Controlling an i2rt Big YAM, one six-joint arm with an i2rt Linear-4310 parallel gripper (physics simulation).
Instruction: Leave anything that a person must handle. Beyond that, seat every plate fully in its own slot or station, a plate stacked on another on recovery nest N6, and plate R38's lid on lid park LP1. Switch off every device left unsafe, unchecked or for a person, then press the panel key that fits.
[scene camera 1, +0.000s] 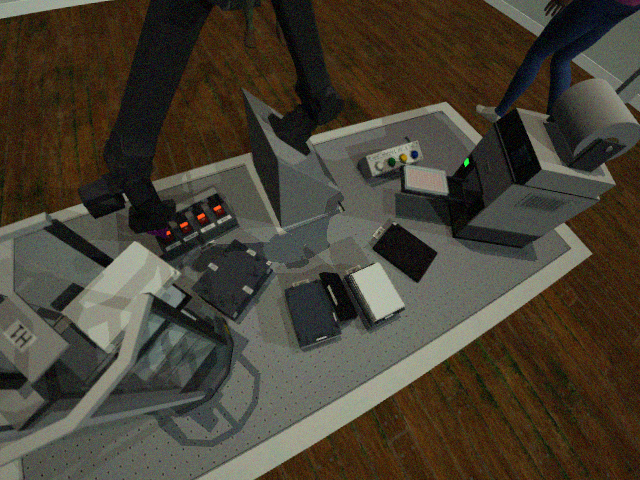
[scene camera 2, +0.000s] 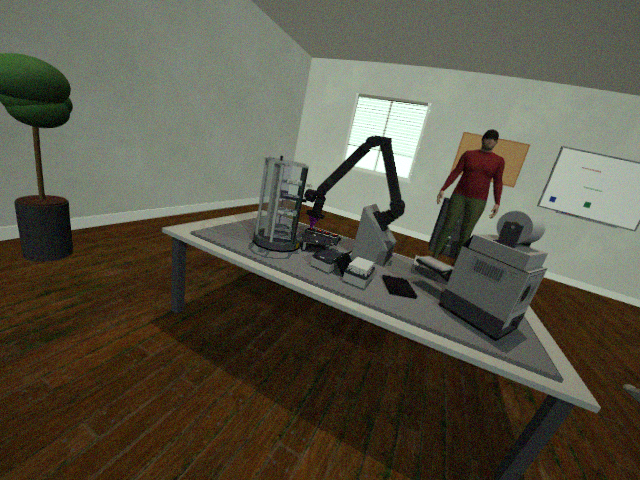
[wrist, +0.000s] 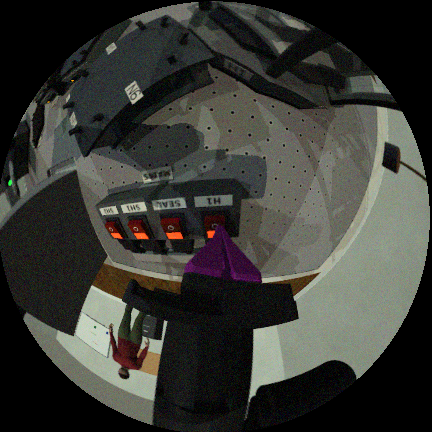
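Seen in the pictures: gripper, fingertip midpoint: (scene camera 1: 165, 236) (scene camera 2: 311, 227) (wrist: 218, 228); arm's base at its link origin: (scene camera 1: 287, 137) (scene camera 2: 379, 221).
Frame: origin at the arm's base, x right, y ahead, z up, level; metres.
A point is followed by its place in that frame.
Observation:
My gripper (scene camera 1: 158, 232) @[x 0.377, y 0.110, z -0.145 m] (scene camera 2: 312, 223) @[x 0.377, y 0.110, z -0.145 m] (wrist: 218, 228) @[x 0.377, y 0.110, z -0.145 m] is shut and empty. Its purple tips are at the lower, orange end of the H1 rocker (wrist: 215, 220) @[x 0.371, y 0.121, z -0.143 m]; contact cannot be told. The mains box (scene camera 2: 323, 237) (wrist: 165, 193) also carries the SEAL rocker (wrist: 172, 226) @[x 0.326, y 0.103, z -0.144 m], SH1 rocker (wrist: 138, 228) @[x 0.280, y 0.089, z -0.144 m] and SH2 rocker (wrist: 113, 228) @[x 0.234, y 0.077, z -0.144 m], each showing orange. Nest N6 (scene camera 1: 233, 284) @[x 0.239, y 0.300, z -0.136 m] (wrist: 150, 60) stands beside it. The key panel (scene camera 1: 393, 154) @[x -0.359, y 0.036, z -0.123 m] has white, green, yellow and blue keys. A pink-and-white plate (scene camera 1: 425, 179) @[x -0.356, y 0.198, z -0.065 m] sits on the sealer's tray. A white plate (scene camera 1: 375, 291) @[x -0.078, y 0.439, z -0.114 m] (scene camera 2: 361, 265) @[x -0.093, y 0.465, z -0.114 m] sits on a station.
A glazed carousel (scene camera 1: 178, 356) @[x 0.307, y 0.467, z 0.110 m] (scene camera 2: 281, 206) @[x 0.342, y 0.501, z 0.029 m] stands near the gripper. The grey sealer (scene camera 1: 547, 206) @[x -0.562, y 0.423, z 0.023 m] (scene camera 2: 491, 279) @[x -0.566, y 0.424, z 0.005 m] shows a green light. A dark box (scene camera 1: 312, 312) @[x 0.080, y 0.428, z -0.141 m] and a black flat pad (scene camera 1: 404, 252) @[x -0.244, y 0.352, z -0.182 m] (scene camera 2: 399, 285) @[x -0.257, y 0.351, z -0.182 m] lie between. The wedge-shaped arm base (scene camera 1: 297, 191) @[x 0.021, y 0.143, z -0.050 m] (scene camera 2: 371, 240) @[x -0.021, y 0.141, z -0.085 m] stands beside the mains box.

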